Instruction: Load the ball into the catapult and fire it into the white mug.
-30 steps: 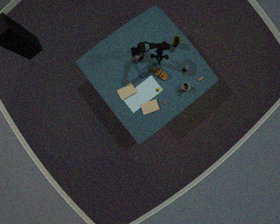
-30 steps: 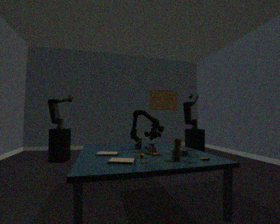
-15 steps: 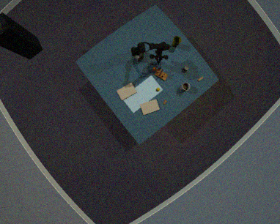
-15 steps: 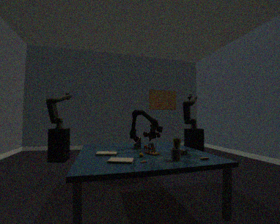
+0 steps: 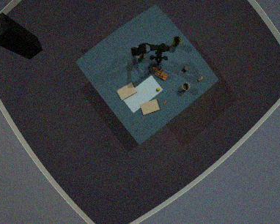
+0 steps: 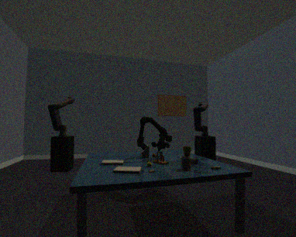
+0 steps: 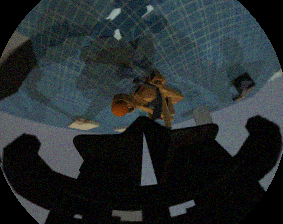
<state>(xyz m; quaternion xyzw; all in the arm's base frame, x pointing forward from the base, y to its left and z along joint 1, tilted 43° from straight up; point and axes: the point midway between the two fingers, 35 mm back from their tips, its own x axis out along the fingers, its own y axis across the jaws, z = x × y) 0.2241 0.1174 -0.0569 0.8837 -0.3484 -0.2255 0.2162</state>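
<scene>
The orange ball lies 5 cm to the right of my gripper tip, 4 cm below it and 1 cm ahead of it. From my gripper tip the other things lie so: orange catapult 6 cm ahead, 5 cm below, 1 cm to the right; grey cube 30 cm to the left, 18 cm ahead, 7 cm below; yellow ball 23 cm ahead, 12 cm to the right, 8 cm below.
</scene>
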